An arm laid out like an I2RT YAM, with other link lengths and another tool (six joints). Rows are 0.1 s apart.
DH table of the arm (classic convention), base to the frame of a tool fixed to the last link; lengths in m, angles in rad. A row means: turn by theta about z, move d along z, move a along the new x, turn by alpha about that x. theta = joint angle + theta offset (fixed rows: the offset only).
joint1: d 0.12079; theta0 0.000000; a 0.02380; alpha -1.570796
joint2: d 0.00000; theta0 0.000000; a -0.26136; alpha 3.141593
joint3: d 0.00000; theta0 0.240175; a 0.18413; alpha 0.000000
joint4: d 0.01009; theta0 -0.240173; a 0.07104; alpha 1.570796
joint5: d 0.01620; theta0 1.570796; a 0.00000; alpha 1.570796
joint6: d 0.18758; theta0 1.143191; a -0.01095; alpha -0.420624
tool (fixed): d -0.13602; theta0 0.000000; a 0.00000; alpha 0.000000
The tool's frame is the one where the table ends.
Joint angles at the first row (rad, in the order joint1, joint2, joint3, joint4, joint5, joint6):
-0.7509, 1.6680, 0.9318, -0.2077, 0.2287, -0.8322
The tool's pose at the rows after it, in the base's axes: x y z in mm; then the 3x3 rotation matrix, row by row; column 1 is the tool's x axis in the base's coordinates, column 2 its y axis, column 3 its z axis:
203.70, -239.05, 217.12; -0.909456, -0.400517, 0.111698; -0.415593, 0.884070, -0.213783; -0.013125, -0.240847, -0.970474
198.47, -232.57, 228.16; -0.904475, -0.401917, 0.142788; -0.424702, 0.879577, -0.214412; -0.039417, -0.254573, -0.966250
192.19, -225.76, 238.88; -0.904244, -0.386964, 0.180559; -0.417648, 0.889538, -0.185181; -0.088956, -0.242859, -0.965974
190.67, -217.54, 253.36; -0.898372, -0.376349, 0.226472; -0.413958, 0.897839, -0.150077; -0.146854, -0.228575, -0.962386
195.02, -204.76, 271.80; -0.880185, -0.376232, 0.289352; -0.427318, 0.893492, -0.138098; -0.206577, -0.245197, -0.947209
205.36, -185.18, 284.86; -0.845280, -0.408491, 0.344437; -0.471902, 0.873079, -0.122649; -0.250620, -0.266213, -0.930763
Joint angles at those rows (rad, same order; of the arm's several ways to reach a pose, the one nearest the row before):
-0.7700, 1.6241, 0.9211, -0.2348, 0.2161, -0.8375
-0.7704, 1.5696, 0.9176, -0.2638, 0.1944, -0.8341
-0.7692, 1.5165, 0.9314, -0.3298, 0.1585, -0.7975
-0.7502, 1.4700, 0.9741, -0.4167, 0.1230, -0.7464
-0.6987, 1.4220, 1.0172, -0.4724, 0.1074, -0.6888
-0.6105, 1.3830, 1.0378, -0.4957, 0.1082, -0.6407

